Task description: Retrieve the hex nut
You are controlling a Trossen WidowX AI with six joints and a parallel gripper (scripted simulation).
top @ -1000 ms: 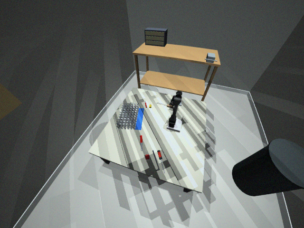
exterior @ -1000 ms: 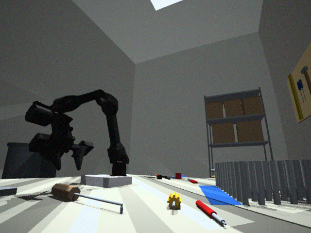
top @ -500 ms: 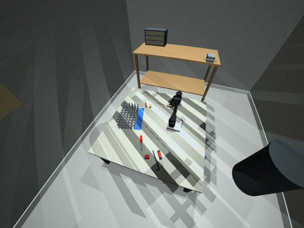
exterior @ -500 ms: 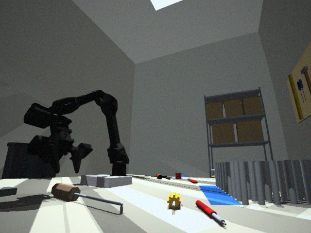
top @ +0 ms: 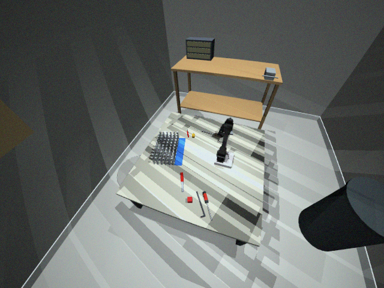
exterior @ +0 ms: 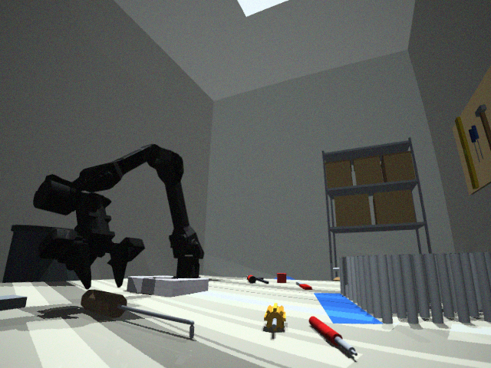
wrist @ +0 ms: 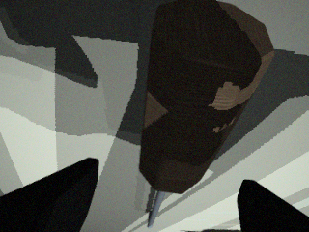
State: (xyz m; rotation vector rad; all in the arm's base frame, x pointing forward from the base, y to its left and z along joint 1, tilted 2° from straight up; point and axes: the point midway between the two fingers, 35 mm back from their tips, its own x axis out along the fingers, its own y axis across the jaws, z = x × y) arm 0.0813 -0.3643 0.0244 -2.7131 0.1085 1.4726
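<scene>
The wooden-handled hook is 100 mm ahead of my gripper tip, 30 mm below it and 10 mm to the right of it. Round my gripper tip: blue taped strip (350 mm to the left, 350 mm ahead, 40 mm below); then hex nut (500 mm ahead, 430 mm to the left, 40 mm below); then yellow gear (290 mm ahead, 80 mm to the left, 30 mm below).
</scene>
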